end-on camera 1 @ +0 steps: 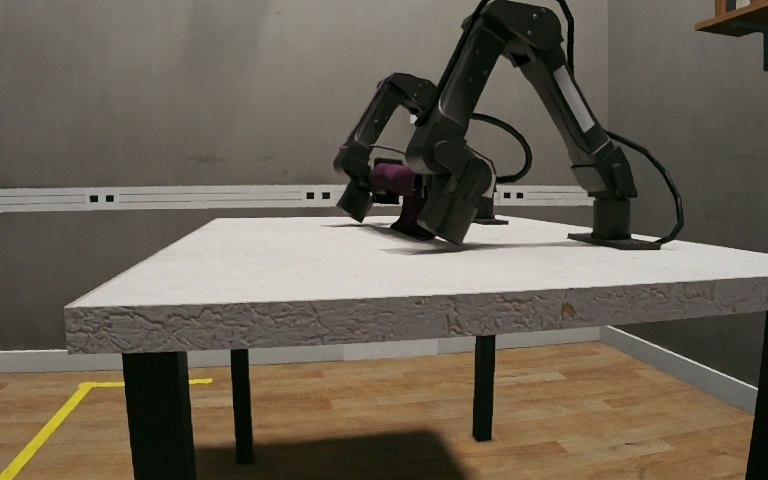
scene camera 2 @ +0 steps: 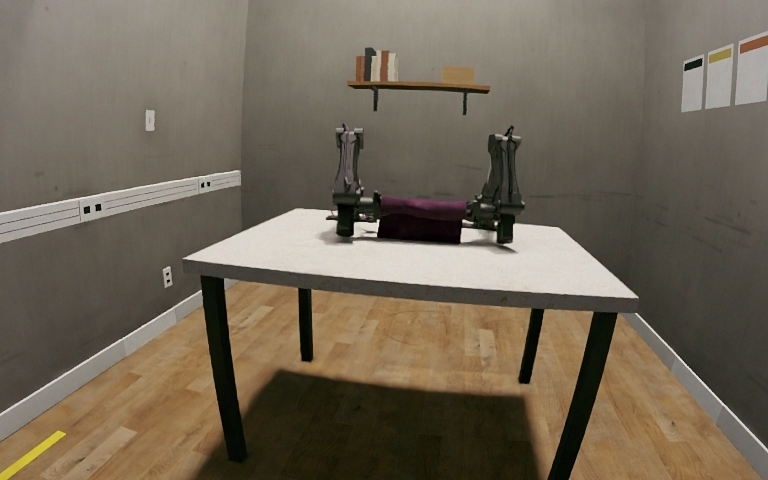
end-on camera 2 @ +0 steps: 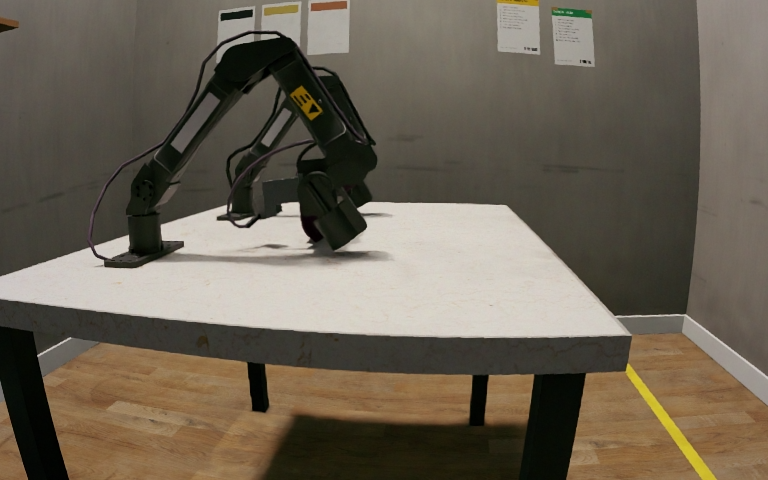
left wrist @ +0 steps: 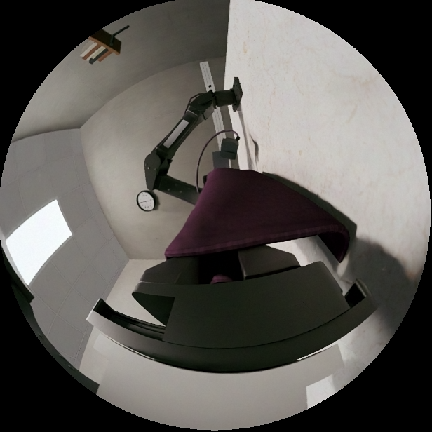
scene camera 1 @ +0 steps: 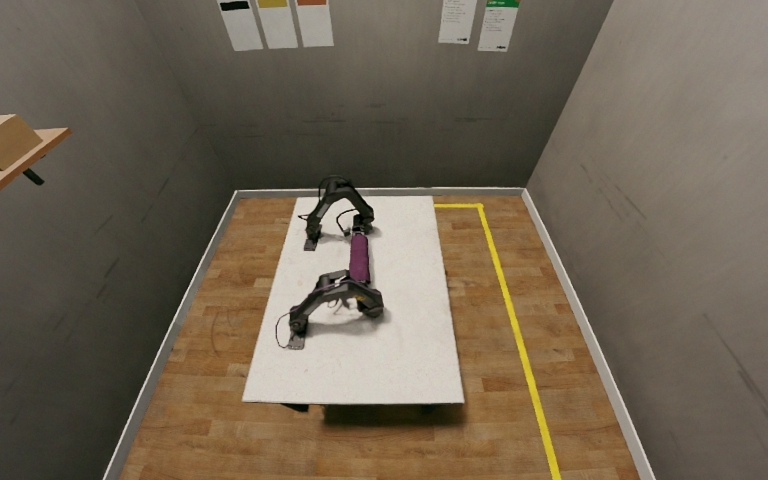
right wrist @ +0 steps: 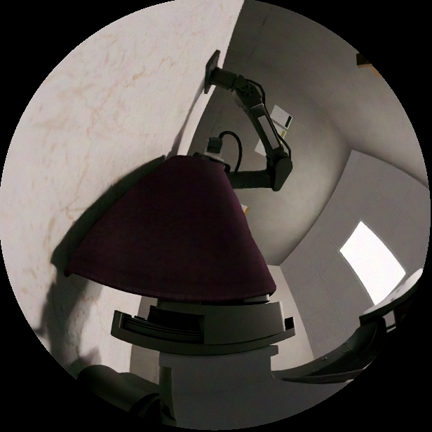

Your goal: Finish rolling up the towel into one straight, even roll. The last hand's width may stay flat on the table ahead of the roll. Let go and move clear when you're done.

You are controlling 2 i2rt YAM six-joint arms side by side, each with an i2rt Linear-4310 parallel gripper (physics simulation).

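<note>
The purple towel [scene camera 1: 359, 257] [scene camera 2: 423, 208] [end-on camera 1: 393, 178] [left wrist: 250, 215] [right wrist: 180, 225] is held between the two grippers. Its upper part is a straight, thick band raised off the table, and a darker layer hangs below it to the table top. My left gripper [scene camera 1: 357, 230] [scene camera 2: 468, 210] [left wrist: 225, 238] is shut on the towel's end at the right of scene camera 2. My right gripper [scene camera 2: 378, 204] is shut on the opposite end. In the right wrist view the towel covers its fingertips. The towel's inner turns are mostly hidden.
The white table [scene camera 1: 407, 339] [scene camera 2: 396, 271] [end-on camera 1: 254, 266] [end-on camera 2: 441, 283] bears both arms. The wrist parts of both arms hang low, near the table top, beyond the towel's ends. A wall shelf [scene camera 2: 419, 86] with books is behind the arms.
</note>
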